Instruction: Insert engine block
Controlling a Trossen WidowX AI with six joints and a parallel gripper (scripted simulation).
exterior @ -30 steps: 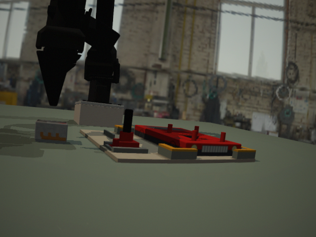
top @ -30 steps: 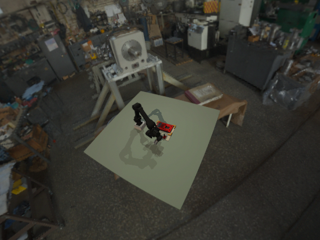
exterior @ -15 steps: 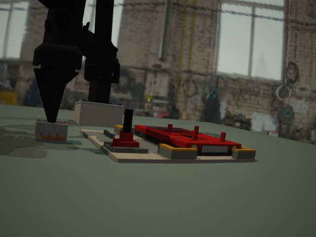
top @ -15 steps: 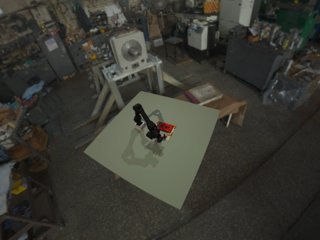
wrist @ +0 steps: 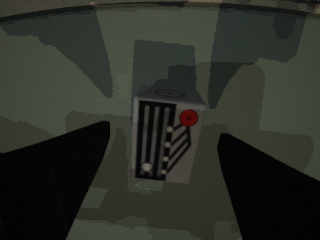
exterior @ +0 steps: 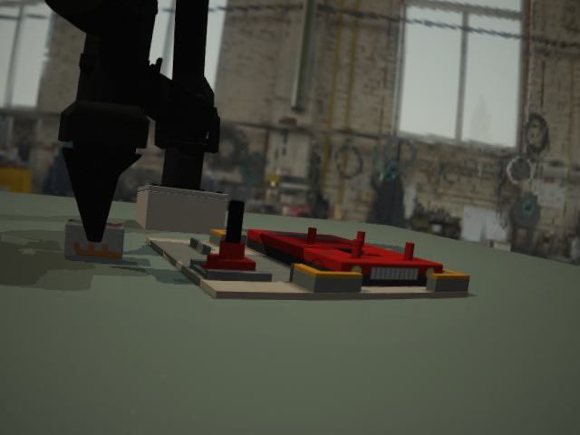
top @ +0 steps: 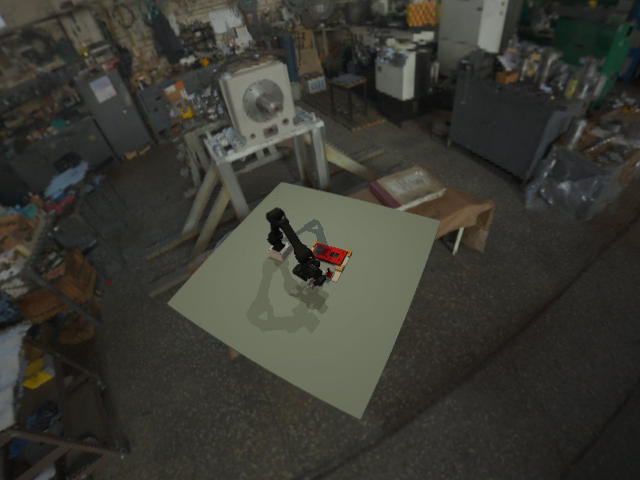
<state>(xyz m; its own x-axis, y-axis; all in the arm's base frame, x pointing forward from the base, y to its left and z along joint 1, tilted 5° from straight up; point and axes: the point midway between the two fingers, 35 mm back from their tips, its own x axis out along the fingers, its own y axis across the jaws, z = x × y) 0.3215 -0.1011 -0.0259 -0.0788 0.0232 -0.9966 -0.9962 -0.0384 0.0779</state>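
Now: the black post 5 cm ahead of my gripper tip, 11 cm to the left of it and 2 cm above it. From my gripper tip the other things lie so: engine block (1 cm below).
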